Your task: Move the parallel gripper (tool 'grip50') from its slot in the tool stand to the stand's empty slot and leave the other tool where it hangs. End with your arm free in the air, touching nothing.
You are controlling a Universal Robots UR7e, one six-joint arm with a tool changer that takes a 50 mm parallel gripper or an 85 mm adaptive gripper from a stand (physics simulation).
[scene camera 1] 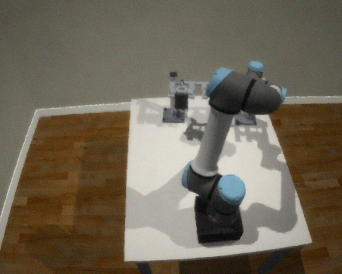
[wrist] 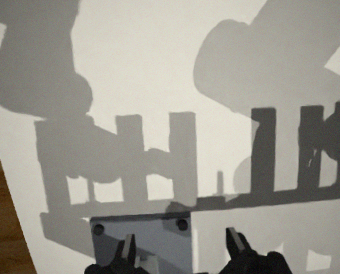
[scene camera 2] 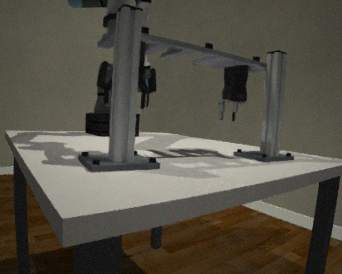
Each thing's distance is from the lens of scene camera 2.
parallel gripper (scene camera 2: 235, 78): 0.82 m
adaptive gripper (scene camera 2: 150, 73): 0.67 m
The marked spots on the parallel gripper and the adaptive gripper are 0.28 m apart.
